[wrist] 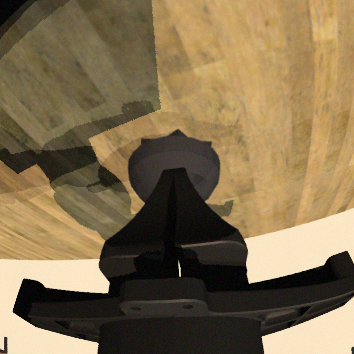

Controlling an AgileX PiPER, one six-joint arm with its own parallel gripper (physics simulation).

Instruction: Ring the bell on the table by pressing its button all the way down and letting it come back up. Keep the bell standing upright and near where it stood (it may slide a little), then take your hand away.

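Note:
The bell (174,152) is a dark, rounded dome with small points along its far edge. It stands on the wooden table (240,100) near the middle of the wrist view. My gripper (175,181) is shut, its two black fingertips together with nothing seen between them. The fingertips overlap the near half of the bell in the view and hide its button and part of its top. Whether the tips touch the bell or the button is pressed cannot be told.
The shadow of the arm and gripper falls across the table on the left. The table's edge curves across the lower part of the view, with a pale surface beyond it. A black shape fills the top left corner.

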